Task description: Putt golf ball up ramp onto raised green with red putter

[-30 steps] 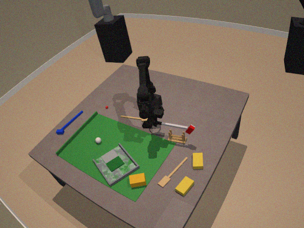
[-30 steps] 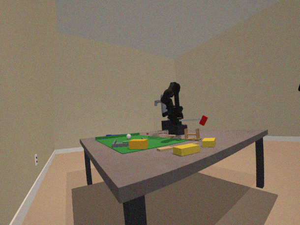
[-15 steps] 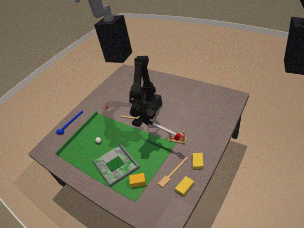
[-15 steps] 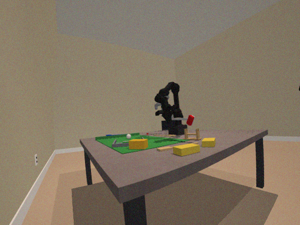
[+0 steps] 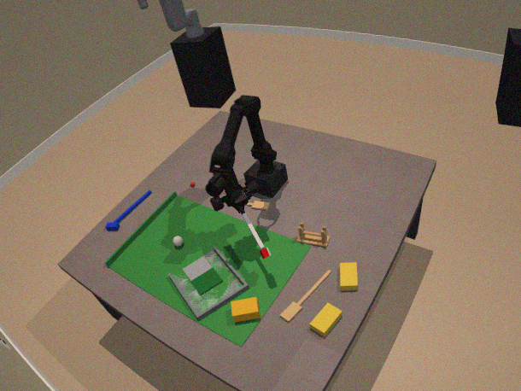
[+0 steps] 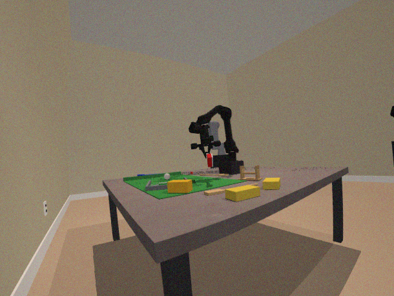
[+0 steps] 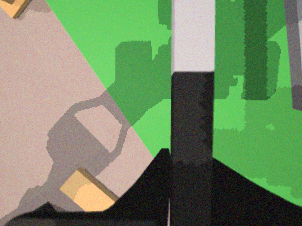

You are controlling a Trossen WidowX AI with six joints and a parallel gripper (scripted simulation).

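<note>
Now: gripper tip 9 cm to the right of the red putter, 8 cm short of it and 1 cm below it. Also, from my gripper tip: wooden stand: 27 cm to the left, 9 cm below, 3 cm behind; then white golf ball: 26 cm to the right, 13 cm ahead, 11 cm below; then green mat: 17 cm ahead, 13 cm to the right, 13 cm below.
</note>
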